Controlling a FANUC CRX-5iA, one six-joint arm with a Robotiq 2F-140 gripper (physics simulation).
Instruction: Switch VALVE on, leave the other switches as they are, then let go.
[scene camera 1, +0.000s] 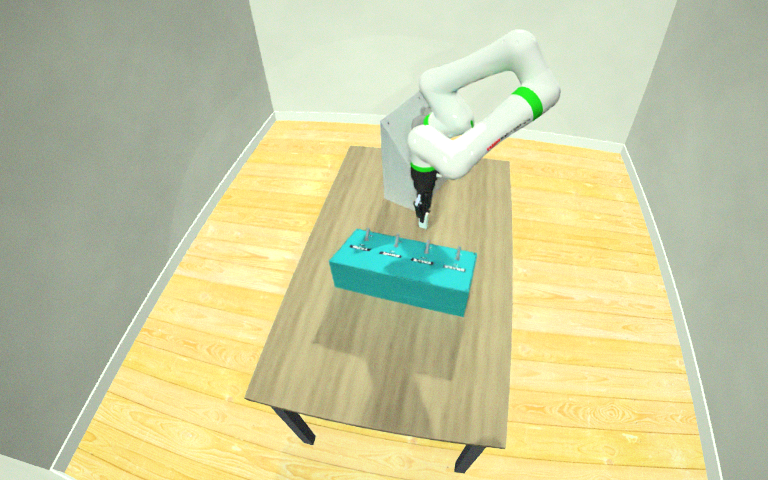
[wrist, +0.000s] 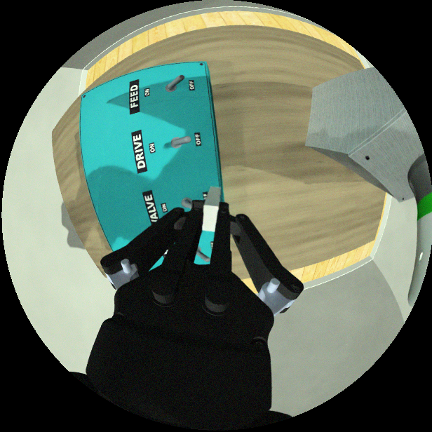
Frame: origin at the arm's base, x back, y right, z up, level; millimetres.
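Where they show: gripper, fingertip midpoint: (scene camera 1: 423, 226).
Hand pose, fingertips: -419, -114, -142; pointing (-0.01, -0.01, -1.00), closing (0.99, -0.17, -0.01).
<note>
Each offset is from my fingertips to the top centre of the thing, as dx, dy, dz. Level surfaces: height alone.
A teal switch box (scene camera 1: 396, 285) (wrist: 115, 130) stands on the table with four grey levers in a row. The VALVE lever {-49, -32, -26} (scene camera 1: 427, 247) (wrist: 186, 202) is third from the left in the scene view; in the wrist view the fingers partly hide it, and its tilt cannot be told. The DRIVE lever {-52, +88, -26} (scene camera 1: 397, 241) (wrist: 181, 142) and FEED lever {-56, +208, -26} (scene camera 1: 367, 234) (wrist: 175, 83) lean toward OFF. A fourth lever {-45, -152, -26} (scene camera 1: 458, 253) (wrist: 203, 254) is partly hidden by the gripper. My gripper (scene camera 1: 423, 221) (wrist: 214, 196) is shut and empty, near the VALVE lever's OFF side, apart from it in the scene view.
The grey robot mount (scene camera 1: 396, 164) (wrist: 350, 115) stands behind the box on the wooden table {dz -153} (scene camera 1: 339, 373) (wrist: 280, 215). The white arm (scene camera 1: 481, 141) reaches over from it. The VALVE label (wrist: 151, 207) shows partly in the wrist view.
</note>
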